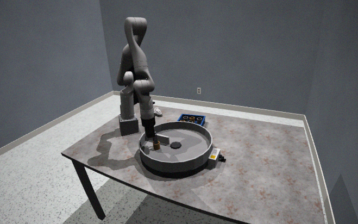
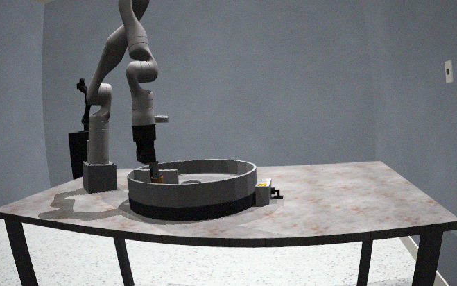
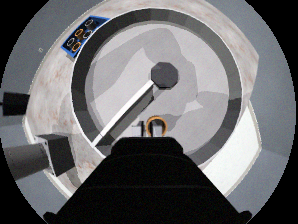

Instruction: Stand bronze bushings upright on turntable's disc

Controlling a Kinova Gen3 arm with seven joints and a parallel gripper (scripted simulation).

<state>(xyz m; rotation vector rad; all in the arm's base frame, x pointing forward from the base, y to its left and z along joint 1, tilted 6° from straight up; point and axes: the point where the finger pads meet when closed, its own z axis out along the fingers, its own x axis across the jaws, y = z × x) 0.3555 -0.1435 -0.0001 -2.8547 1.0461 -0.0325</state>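
Right now the blue crate is 3 cm ahead of my hand, 40 cm to the left of it and 7 cm below it. From my hand the other things lie so: grey turntable disc: 10 cm ahead, 6 cm to the left, 4 cm below.
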